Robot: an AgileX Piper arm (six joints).
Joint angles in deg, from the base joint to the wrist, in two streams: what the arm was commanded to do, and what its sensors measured. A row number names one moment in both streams.
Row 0, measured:
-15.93 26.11 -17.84 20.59 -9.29 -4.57
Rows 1 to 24, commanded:
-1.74 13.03 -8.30 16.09 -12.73 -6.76
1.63 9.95 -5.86 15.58 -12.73 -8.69
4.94 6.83 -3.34 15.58 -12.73 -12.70
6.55 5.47 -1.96 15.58 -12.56 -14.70
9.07 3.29 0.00 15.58 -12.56 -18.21
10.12 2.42 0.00 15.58 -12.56 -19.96
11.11 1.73 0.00 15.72 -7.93 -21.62
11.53 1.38 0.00 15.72 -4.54 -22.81
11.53 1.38 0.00 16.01 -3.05 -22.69
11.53 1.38 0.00 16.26 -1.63 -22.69
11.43 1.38 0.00 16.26 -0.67 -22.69
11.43 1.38 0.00 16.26 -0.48 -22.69
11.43 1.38 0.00 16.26 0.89 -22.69
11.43 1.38 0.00 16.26 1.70 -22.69
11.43 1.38 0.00 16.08 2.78 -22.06
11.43 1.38 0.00 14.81 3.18 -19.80
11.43 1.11 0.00 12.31 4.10 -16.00
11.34 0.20 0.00 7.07 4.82 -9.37
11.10 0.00 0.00 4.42 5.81 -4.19
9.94 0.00 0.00 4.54 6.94 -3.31
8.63 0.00 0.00 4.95 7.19 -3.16
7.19 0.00 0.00 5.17 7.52 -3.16
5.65 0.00 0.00 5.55 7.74 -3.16
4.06 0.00 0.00 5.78 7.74 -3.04
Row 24, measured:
8.81 0.36 -0.05 6.09 6.78 -4.69
